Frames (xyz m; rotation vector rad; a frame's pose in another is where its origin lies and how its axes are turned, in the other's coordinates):
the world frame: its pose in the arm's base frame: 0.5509 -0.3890 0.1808 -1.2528 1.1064 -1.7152
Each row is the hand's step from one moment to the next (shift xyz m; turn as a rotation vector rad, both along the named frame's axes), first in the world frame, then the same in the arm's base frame.
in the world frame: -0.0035 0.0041 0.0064 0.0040 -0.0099 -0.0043
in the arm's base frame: 0.0074 0.0003 -0.0040 -0.0058 0.0009 0.0099
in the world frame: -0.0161 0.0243 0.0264 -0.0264 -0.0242 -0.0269
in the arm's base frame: 0.0312 0.0000 -0.0239 -0.0207 0.0386 0.0094
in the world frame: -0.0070 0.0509 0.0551 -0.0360 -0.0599 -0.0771
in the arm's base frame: 0.0583 -0.0242 -0.0411 -0.0690 0.0712 0.0316
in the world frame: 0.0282 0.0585 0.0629 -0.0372 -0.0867 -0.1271
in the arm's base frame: 0.0572 -0.0606 -0.0351 -0.1186 0.0930 0.0483
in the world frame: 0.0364 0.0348 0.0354 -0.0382 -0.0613 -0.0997
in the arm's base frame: 0.0270 -0.0534 -0.0146 -0.0903 0.0787 0.0286
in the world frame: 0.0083 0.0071 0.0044 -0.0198 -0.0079 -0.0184
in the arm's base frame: 0.0026 -0.0111 -0.0031 -0.0131 0.0248 -0.0022
